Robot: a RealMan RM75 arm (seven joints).
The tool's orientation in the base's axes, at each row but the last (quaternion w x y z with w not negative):
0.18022 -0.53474 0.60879 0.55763
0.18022 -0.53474 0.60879 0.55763
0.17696 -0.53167 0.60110 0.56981
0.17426 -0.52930 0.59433 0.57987
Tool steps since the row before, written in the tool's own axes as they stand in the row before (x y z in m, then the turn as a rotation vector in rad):
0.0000 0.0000 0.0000 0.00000 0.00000 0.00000
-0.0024 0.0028 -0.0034 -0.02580 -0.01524 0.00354
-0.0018 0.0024 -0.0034 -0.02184 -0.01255 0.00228
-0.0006 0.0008 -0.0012 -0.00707 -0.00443 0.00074
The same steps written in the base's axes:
0.0000 0.0000 0.0000 0.00000 0.00000 0.00000
-0.0002 -0.0024 0.0044 0.02102 0.01765 0.01253
0.0000 -0.0027 0.0036 0.01778 0.01424 0.01099
0.0001 -0.0010 0.0012 0.00606 0.00470 0.00337

